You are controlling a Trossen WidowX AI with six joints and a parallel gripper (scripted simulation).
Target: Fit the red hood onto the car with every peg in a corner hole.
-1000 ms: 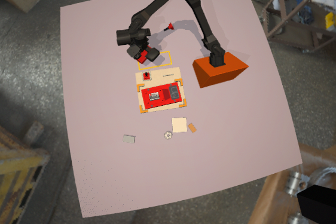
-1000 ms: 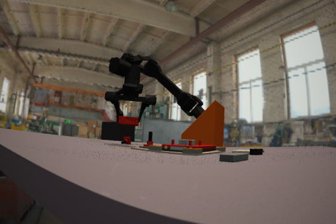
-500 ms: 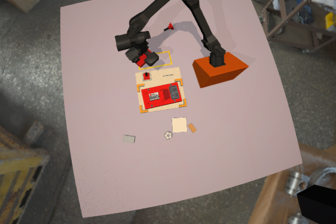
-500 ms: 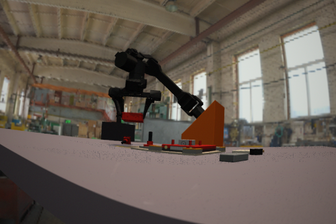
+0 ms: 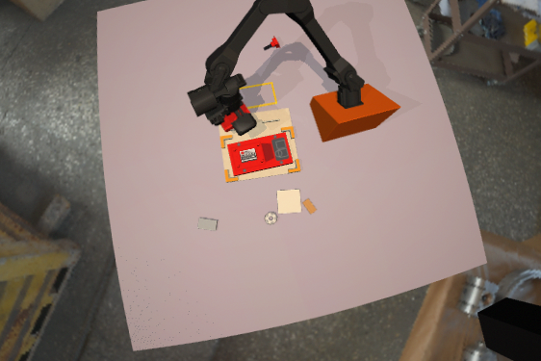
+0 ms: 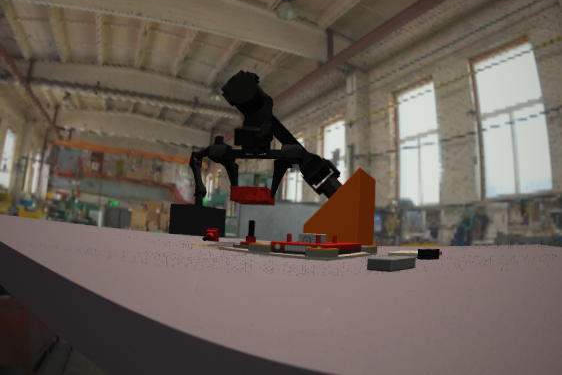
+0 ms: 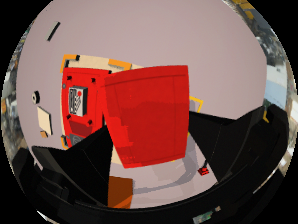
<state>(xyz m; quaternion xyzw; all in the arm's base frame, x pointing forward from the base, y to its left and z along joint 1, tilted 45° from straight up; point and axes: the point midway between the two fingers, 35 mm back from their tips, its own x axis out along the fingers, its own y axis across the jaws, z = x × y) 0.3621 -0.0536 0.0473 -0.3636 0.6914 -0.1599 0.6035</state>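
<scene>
Right now the grey engine block is 10 mm behind my gripper tip, 130 mm to the left of it and 80 mm below it. The rest, counted from my gripper tip: red hood 10 mm above; beige square tile 100 mm behind, 300 mm to the left, 100 mm below.
</scene>
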